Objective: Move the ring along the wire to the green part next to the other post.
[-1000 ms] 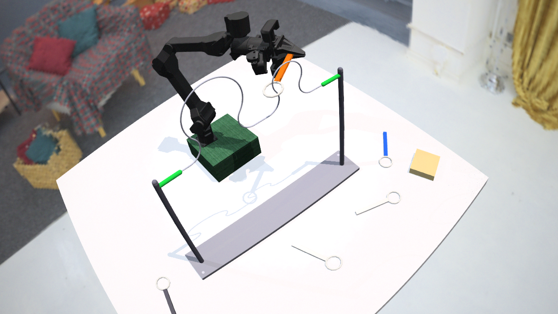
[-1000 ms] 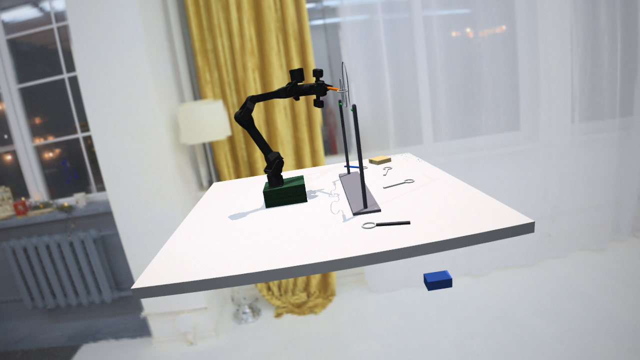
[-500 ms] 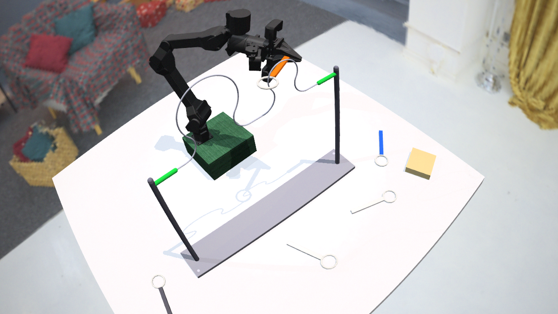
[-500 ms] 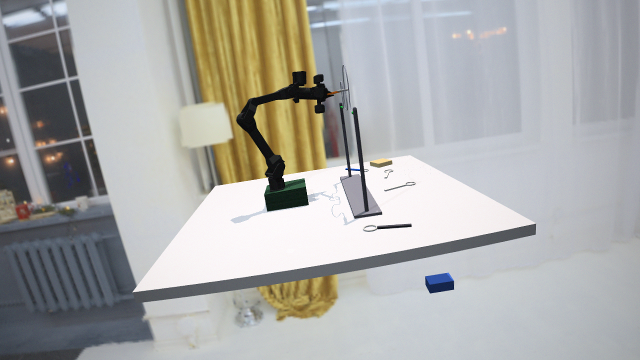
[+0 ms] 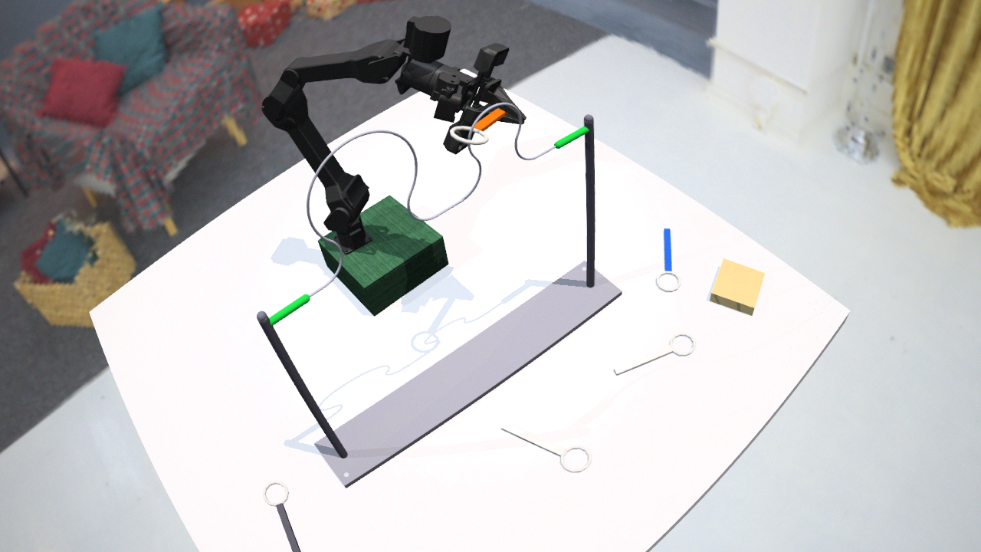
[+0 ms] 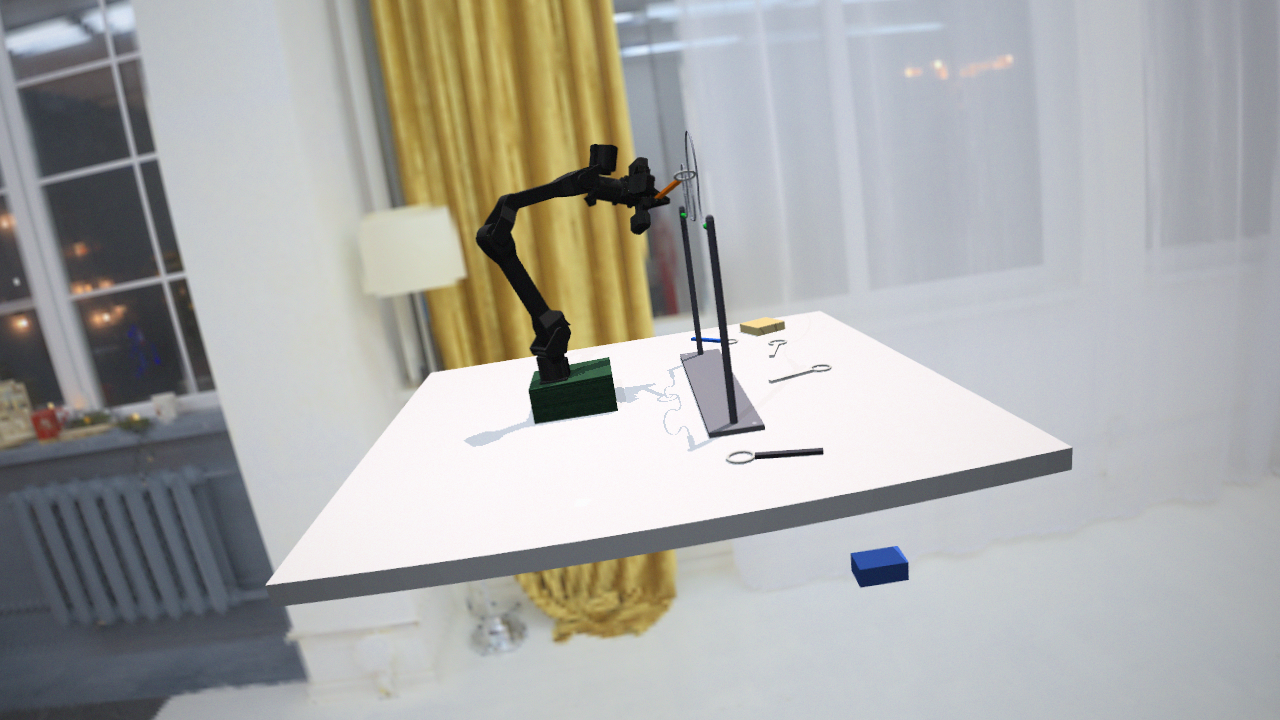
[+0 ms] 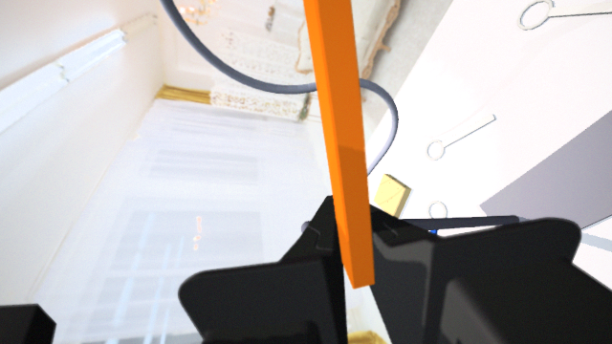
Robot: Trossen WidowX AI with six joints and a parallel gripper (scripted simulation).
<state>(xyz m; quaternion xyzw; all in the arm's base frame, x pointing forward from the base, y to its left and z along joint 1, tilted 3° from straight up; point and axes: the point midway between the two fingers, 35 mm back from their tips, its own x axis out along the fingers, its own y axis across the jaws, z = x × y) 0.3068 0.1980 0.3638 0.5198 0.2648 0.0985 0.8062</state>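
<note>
Now: the ring with orange handle 90 mm to the right of my gripper tip, 40 mm above it and 20 mm ahead of it. From my gripper tip the other things lie so: tan block 430 mm below, 330 mm to the left, 240 mm ahead; then ring with blue handle 440 mm below, 260 mm to the left, 100 mm ahead.
</note>
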